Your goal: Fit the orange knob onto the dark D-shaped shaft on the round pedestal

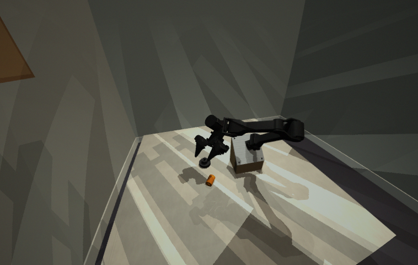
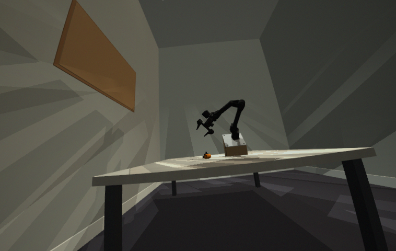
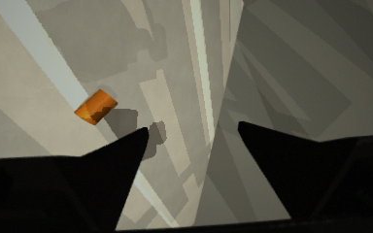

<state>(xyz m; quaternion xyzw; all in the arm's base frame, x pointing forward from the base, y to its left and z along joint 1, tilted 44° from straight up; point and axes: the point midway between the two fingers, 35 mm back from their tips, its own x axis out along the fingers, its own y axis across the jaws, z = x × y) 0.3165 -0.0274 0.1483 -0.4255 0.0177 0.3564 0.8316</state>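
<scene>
The orange knob is 40 mm behind my gripper tip, 20 mm to the right of it and 210 mm below it. Also, from my gripper tip: dark round pedestal 50 mm behind, 180 mm to the right, 200 mm below.
</scene>
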